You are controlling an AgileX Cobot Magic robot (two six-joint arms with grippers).
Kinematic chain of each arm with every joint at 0, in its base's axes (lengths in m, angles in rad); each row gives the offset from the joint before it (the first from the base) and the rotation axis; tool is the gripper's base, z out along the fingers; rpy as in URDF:
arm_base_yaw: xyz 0 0 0.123 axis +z
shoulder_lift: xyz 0 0 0 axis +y
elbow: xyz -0.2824 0 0.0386 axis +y
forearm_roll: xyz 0.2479 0 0.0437 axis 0.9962 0 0.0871
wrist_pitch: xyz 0 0 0 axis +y
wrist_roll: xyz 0.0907 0 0.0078 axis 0.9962 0 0.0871
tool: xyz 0 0 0 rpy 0 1.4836 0
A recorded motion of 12 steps. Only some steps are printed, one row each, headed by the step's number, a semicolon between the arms.
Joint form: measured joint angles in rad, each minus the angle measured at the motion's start. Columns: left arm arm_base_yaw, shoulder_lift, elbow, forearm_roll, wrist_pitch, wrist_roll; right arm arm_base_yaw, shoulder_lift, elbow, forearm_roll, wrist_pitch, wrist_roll.
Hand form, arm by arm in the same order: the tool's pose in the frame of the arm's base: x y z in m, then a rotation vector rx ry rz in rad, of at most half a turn. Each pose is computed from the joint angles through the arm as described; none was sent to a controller.
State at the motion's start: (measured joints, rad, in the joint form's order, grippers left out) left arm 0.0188 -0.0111 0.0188 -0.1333 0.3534 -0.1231; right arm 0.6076 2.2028 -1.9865 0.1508 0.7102 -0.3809
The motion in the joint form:
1: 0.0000 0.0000 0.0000 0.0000 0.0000 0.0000; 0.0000 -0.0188 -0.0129 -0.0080 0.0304 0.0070
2: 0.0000 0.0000 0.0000 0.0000 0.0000 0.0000; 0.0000 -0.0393 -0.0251 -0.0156 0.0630 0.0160
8: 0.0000 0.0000 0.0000 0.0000 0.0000 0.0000; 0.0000 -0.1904 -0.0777 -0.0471 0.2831 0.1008
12: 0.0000 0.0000 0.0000 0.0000 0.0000 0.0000; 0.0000 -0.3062 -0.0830 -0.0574 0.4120 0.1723
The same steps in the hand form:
1: 0.0531 -0.0032 0.1758 -0.2138 1.8339 -0.2028; 0.4110 0.2964 0.2621 -1.0652 2.1691 0.2724
2: 0.0531 -0.0032 0.1758 -0.2138 1.8339 -0.2028; 0.4075 0.2938 0.2742 -1.0642 2.1700 0.2702
8: 0.0531 -0.0032 0.1758 -0.2138 1.8339 -0.2028; 0.3736 0.2694 0.3500 -1.0202 2.2140 0.2789
12: 0.0531 -0.0032 0.1758 -0.2138 1.8339 -0.2028; 0.3427 0.2476 0.3950 -0.9617 2.2531 0.2987

